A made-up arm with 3 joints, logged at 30 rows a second.
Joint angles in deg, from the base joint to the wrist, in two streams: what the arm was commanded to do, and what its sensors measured. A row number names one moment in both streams.
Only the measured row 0 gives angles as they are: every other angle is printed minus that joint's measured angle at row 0.
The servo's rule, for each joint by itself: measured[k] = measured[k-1] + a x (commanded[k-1-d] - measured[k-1]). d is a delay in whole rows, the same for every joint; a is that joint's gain. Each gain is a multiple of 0.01, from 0.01 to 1. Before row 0 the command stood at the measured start. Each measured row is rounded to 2 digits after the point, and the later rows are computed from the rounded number. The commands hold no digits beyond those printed.
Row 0, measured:
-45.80 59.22 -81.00
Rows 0 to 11, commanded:
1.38 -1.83 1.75
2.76 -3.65 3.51
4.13 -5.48 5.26
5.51 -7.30 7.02
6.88 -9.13 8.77
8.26 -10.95 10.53
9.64 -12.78 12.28
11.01 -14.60 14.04
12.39 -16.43 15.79
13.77 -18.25 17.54
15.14 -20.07 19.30
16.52 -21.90 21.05
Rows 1 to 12, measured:
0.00 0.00 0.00
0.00 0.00 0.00
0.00 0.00 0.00
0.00 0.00 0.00
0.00 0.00 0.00
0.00 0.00 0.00
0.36 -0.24 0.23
0.98 -0.68 0.66
1.80 -1.30 1.26
2.76 -2.08 2.01
3.83 -3.00 2.89
4.98 -4.03 3.88
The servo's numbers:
d 6
a 0.26 0.13 0.13

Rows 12 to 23, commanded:
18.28 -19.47 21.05
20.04 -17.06 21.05
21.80 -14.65 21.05
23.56 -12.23 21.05
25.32 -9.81 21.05
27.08 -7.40 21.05
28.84 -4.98 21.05
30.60 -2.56 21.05
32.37 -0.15 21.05
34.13 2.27 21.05
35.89 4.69 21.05
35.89 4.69 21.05
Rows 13 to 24, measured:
6.19 -5.17 4.97
7.44 -6.40 6.15
8.73 -7.70 7.40
10.04 -9.07 8.72
11.37 -10.50 10.10
12.71 -11.98 11.52
14.16 -12.95 12.76
15.69 -13.48 13.84
17.28 -13.63 14.78
18.91 -13.45 15.60
20.58 -12.98 16.31
22.27 -12.25 16.93

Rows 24 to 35, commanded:
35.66 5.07 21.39
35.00 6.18 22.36
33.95 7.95 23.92
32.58 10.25 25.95
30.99 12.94 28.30
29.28 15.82 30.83
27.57 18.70 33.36
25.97 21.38 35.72
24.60 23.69 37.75
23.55 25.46 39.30
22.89 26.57 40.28
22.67 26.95 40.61
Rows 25 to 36, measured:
23.98 -11.30 17.47
25.70 -10.16 17.94
27.43 -8.86 18.34
29.17 -7.41 18.69
30.92 -5.84 19.00
32.21 -4.47 19.27
33.11 -3.23 19.55
33.60 -2.01 19.92
33.69 -0.72 20.44
33.40 0.71 21.16
32.77 2.30 22.09
31.86 4.06 23.23

